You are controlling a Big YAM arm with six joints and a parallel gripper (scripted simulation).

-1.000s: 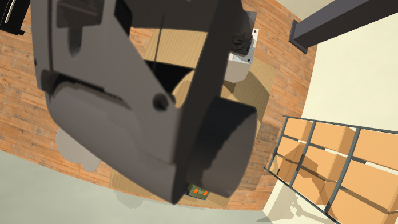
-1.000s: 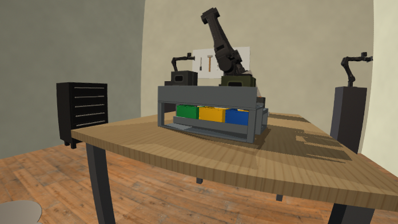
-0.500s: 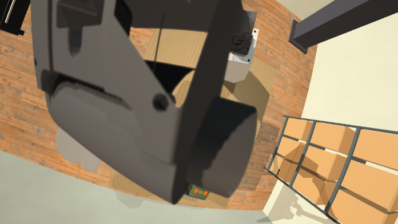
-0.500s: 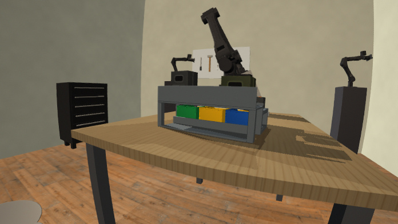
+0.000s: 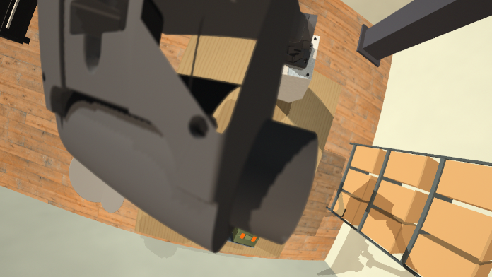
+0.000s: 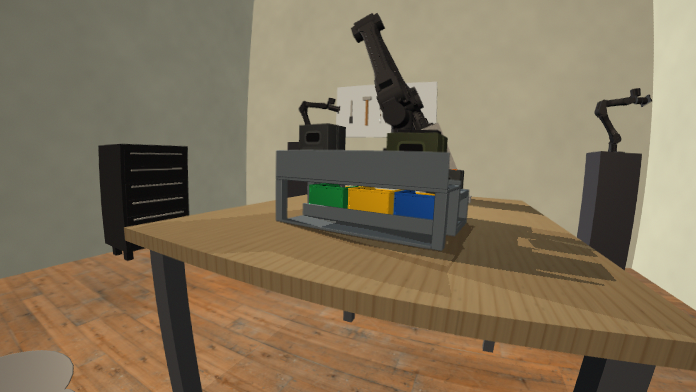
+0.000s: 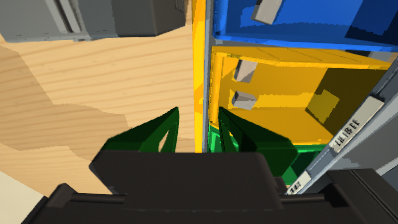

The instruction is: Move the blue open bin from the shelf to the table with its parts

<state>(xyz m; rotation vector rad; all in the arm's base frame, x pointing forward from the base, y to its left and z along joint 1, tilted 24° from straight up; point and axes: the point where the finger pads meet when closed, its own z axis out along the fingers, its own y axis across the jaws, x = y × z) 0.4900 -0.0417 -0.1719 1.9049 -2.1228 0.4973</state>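
Right now the yellow rod is 30 mm below my hand. From my hand the other things lie so: grey case: 120 mm to the left, 30 mm behind, 20 mm below; then yellow bin: 100 mm ahead, 40 mm below, 10 mm to the right; then blue open bin: 120 mm ahead, 100 mm to the left, 40 mm below.
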